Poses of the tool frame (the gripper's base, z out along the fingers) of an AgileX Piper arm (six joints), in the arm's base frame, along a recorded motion.
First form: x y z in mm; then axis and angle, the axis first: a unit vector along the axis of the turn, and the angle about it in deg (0 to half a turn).
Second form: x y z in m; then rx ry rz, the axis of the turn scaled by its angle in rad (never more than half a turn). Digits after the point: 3 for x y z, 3 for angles.
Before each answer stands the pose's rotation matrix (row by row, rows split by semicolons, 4 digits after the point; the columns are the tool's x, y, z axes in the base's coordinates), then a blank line. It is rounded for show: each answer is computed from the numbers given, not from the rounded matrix.
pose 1, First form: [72 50 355 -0.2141 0.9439 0.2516 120.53]
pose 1, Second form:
-0.4389 -0.5214 0.7318; -0.0880 0.8354 0.5425; -0.8942 0.1737 -0.4125

[0.072 0.050 0.355 -0.450 1.986 0.529]
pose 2, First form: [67 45 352 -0.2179 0.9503 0.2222 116.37]
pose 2, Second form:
-0.3756 -0.4982 0.7815; -0.1000 0.8601 0.5002; -0.9214 0.1097 -0.3729

[0.067 0.045 0.352 -0.443 1.930 0.451]
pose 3, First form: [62 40 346 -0.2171 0.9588 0.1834 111.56]
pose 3, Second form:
-0.3030 -0.4552 0.8372; -0.1141 0.8896 0.4424; -0.9461 0.0385 -0.3215

[0.062 0.040 0.346 -0.423 1.867 0.357]
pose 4, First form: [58 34 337 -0.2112 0.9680 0.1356 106.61]
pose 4, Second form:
-0.2285 -0.3928 0.8908; -0.1329 0.9190 0.3712; -0.9644 -0.0336 -0.2622

[0.058 0.034 0.337 -0.393 1.801 0.252]
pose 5, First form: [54 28 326 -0.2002 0.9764 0.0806 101.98]
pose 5, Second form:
-0.1592 -0.3149 0.9357; -0.1572 0.9438 0.2909; -0.9747 -0.1008 -0.1997

[0.054 0.028 0.326 -0.356 1.738 0.143]
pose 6, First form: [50 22 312 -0.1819 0.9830 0.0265 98.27]
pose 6, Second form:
-0.1060 -0.2307 0.9672; -0.1783 0.9614 0.2098; -0.9783 -0.1502 -0.1430

[0.050 0.022 0.312 -0.312 1.686 0.045]
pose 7, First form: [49 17 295 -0.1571 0.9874 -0.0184 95.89]
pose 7, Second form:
-0.0754 -0.1527 0.9854; -0.1893 0.9724 0.1362; -0.9790 -0.1763 -0.1022

[0.049 0.017 0.295 -0.263 1.653 -0.031]
